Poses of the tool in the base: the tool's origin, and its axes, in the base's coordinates. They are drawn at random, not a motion.
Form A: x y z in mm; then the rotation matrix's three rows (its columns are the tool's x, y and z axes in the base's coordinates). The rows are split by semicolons.
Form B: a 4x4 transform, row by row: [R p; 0 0 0 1], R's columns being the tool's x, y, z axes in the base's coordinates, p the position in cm. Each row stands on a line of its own. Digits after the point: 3 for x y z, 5 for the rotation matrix.
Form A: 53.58 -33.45 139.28; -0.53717 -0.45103 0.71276; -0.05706 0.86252 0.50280; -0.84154 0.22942 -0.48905
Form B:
-0.53717 -0.45103 0.71276 5.358
-0.05706 0.86252 0.50280 -3.345
-0.84154 0.22942 -0.48905 13.928
0 0 0 1

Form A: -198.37 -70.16 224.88; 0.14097 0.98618 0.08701; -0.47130 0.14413 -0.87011; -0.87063 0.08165 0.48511
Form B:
0.14097 0.98618 0.08701 -19.837
-0.47130 0.14413 -0.87011 -7.016
-0.87063 0.08165 0.48511 22.488
0 0 0 1

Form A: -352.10 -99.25 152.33; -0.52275 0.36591 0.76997; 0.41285 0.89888 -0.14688; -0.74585 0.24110 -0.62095
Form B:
-0.52275 0.36591 0.76997 -35.210
0.41285 0.89888 -0.14688 -9.925
-0.74585 0.24110 -0.62095 15.233
0 0 0 1

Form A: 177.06 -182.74 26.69; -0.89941 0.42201 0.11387; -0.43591 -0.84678 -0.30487; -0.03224 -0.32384 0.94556
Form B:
-0.89941 0.42201 0.11387 17.706
-0.43591 -0.84678 -0.30487 -18.274
-0.03224 -0.32384 0.94556 2.669
0 0 0 1

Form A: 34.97 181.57 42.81; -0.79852 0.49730 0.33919; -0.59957 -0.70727 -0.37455; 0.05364 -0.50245 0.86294
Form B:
-0.79852 0.49730 0.33919 3.497
-0.59957 -0.70727 -0.37455 18.157
0.05364 -0.50245 0.86294 4.281
0 0 0 1

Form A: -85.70 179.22 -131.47; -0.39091 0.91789 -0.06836; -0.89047 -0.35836 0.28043; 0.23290 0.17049 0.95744
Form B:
-0.39091 0.91789 -0.06836 -8.570
-0.89047 -0.35836 0.28043 17.922
0.23290 0.17049 0.95744 -13.147
0 0 0 1

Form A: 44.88 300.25 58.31; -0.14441 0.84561 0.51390; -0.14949 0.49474 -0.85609; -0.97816 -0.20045 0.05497
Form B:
-0.14441 0.84561 0.51390 4.488
-0.14949 0.49474 -0.85609 30.025
-0.97816 -0.20045 0.05497 5.831
0 0 0 1

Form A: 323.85 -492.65 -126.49; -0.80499 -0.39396 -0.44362; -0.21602 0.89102 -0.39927; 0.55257 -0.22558 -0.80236
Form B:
-0.80499 -0.39396 -0.44362 32.385
-0.21602 0.89102 -0.39927 -49.265
0.55257 -0.22558 -0.80236 -12.649
0 0 0 1

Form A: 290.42 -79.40 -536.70; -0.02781 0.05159 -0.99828; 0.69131 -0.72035 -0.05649; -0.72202 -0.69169 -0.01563
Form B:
-0.02781 0.05159 -0.99828 29.042
0.69131 -0.72035 -0.05649 -7.940
-0.72202 -0.69169 -0.01563 -53.670
0 0 0 1

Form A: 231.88 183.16 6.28; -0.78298 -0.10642 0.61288; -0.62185 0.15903 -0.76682; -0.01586 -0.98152 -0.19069
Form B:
-0.78298 -0.10642 0.61288 23.188
-0.62185 0.15903 -0.76682 18.316
-0.01586 -0.98152 -0.19069 0.628
0 0 0 1

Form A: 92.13 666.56 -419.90; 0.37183 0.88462 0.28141; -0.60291 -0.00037 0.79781; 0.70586 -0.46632 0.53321
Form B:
0.37183 0.88462 0.28141 9.213
-0.60291 -0.00037 0.79781 66.656
0.70586 -0.46632 0.53321 -41.990
0 0 0 1

